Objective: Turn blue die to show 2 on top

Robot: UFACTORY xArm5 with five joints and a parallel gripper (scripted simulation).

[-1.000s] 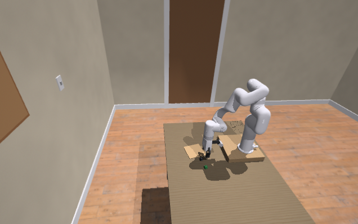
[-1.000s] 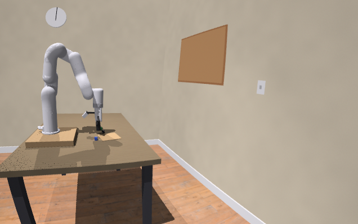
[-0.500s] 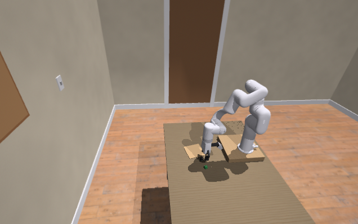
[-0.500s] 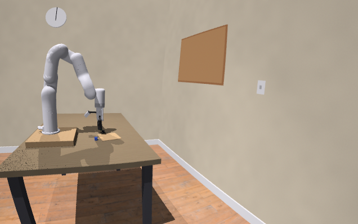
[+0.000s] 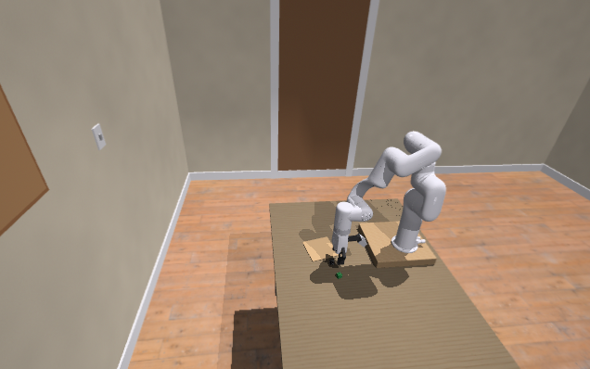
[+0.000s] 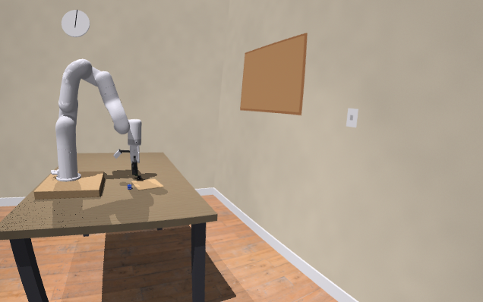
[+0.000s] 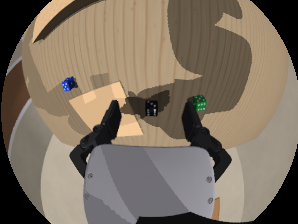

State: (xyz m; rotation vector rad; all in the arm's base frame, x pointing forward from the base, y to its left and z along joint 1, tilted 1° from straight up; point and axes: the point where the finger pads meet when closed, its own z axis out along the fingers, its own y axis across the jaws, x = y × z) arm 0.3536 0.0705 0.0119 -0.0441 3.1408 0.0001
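The black die is 4 cm below my hand and 3 cm ahead of it. From my hand the other things lie so: blue die 15 cm to the right, 4 cm below, 3 cm behind; green die 8 cm to the left, 4 cm below, 1 cm ahead; tan mat 10 cm to the right, 6 cm ahead, 5 cm below.
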